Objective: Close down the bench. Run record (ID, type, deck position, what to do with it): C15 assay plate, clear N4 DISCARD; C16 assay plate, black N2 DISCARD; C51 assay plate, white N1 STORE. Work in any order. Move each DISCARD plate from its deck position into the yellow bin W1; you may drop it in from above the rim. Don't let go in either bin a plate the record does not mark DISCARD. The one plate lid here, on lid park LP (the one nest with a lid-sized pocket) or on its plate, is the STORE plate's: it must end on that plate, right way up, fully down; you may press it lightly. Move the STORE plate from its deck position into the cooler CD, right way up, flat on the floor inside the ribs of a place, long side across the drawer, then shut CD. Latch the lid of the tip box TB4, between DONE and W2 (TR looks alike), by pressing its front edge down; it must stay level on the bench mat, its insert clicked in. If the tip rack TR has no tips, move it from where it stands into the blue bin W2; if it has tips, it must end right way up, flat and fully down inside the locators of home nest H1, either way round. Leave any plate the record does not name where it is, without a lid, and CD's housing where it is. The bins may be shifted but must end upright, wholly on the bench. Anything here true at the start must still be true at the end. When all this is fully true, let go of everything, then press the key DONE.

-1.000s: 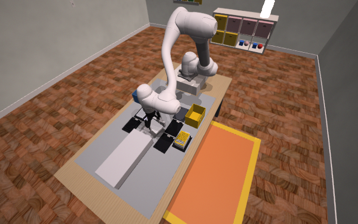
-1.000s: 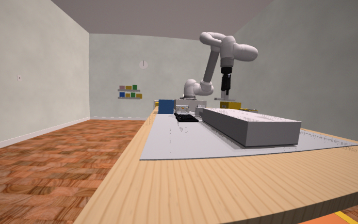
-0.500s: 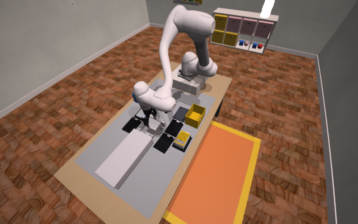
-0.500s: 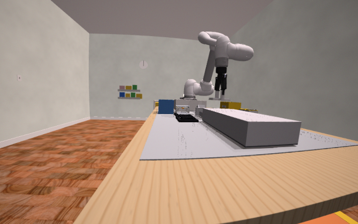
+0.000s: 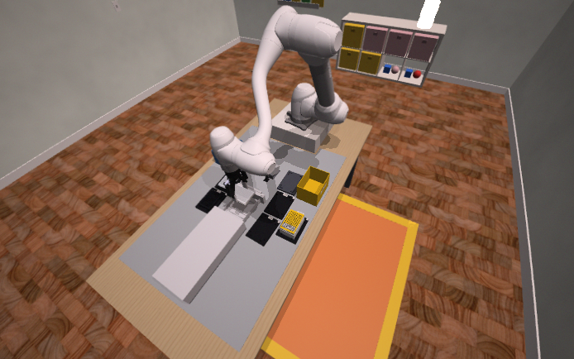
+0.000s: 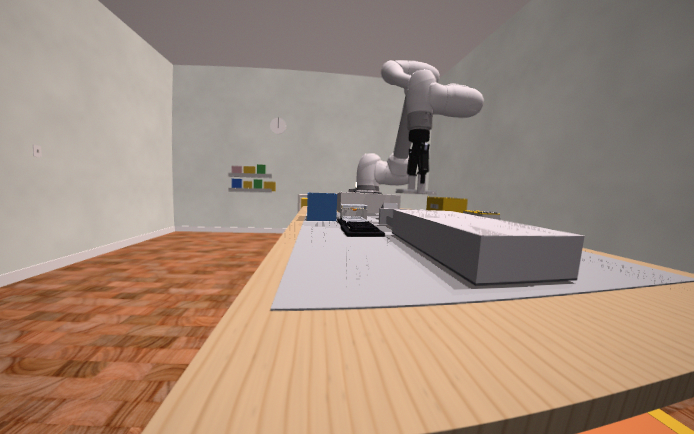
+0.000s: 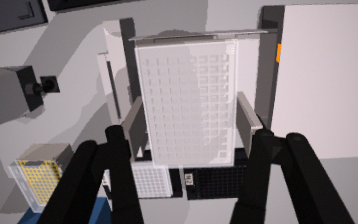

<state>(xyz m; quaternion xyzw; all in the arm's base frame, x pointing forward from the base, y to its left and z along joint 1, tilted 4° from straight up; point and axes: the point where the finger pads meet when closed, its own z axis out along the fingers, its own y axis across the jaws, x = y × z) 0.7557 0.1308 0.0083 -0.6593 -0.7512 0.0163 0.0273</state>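
My hand is 30 mm short of the cooler drawer, 10 mm to the left of it and 140 mm above it. From my hand the other things lie so: plate lid 20 mm below; then cooler CD 170 mm ahead, 10 mm to the left, 130 mm below; then white plate 20 mm below.
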